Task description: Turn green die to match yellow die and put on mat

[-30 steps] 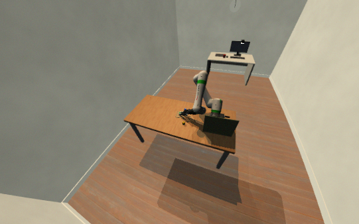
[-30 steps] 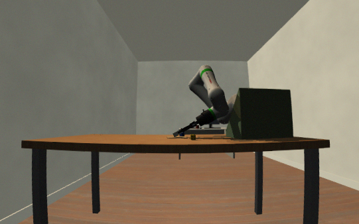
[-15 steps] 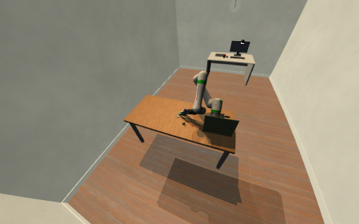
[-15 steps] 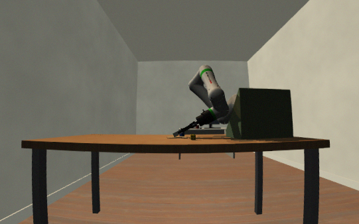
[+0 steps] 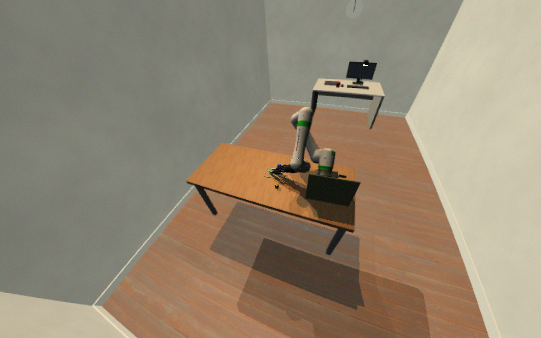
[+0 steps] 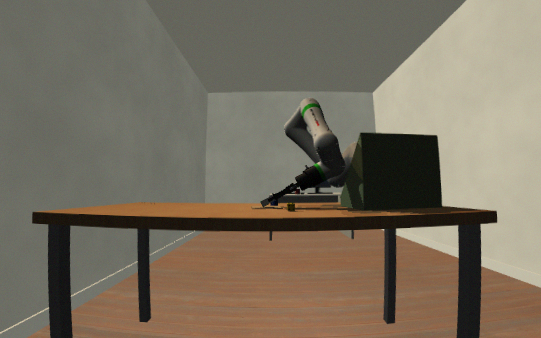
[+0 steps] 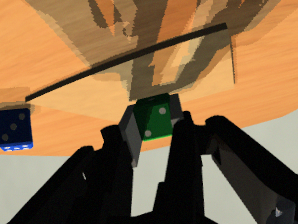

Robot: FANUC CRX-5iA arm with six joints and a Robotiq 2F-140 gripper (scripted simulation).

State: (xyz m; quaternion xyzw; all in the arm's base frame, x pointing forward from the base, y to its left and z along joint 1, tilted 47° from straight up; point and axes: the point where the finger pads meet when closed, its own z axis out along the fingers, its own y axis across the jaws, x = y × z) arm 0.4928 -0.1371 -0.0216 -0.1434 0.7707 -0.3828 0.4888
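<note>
My gripper is now 20 mm short of the green die and 10 mm above it. Also, from my hand: blue die: 40 mm behind, 110 mm to the right, 20 mm below; then yellow die: 80 mm behind, 170 mm to the left, 20 mm below; then pale mat: 10 mm ahead, 30 mm below.
</note>
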